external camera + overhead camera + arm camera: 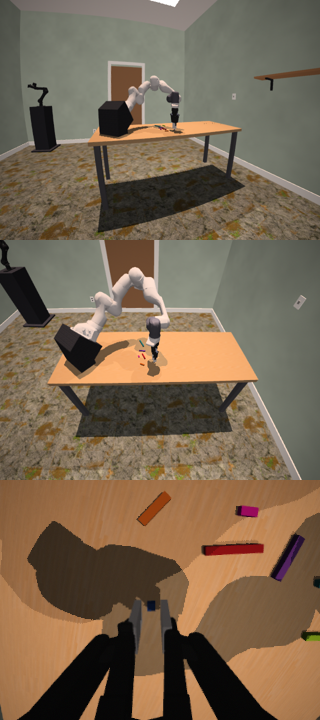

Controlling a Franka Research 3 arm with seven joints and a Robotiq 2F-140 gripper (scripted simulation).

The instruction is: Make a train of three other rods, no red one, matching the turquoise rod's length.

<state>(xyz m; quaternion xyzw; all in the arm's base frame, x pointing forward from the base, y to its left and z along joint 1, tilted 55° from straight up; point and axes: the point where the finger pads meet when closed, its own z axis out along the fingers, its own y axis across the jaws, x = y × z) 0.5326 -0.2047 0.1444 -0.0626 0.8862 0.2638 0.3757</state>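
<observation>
My gripper is now 5 cm above the blue rod. The rest, counted from my hand: magenta rod 15 cm behind, 6 cm to the left, 5 cm below; red rod 10 cm behind, 6 cm to the left, 5 cm below; orange rod 10 cm behind, 5 cm below, 4 cm to the right.
</observation>
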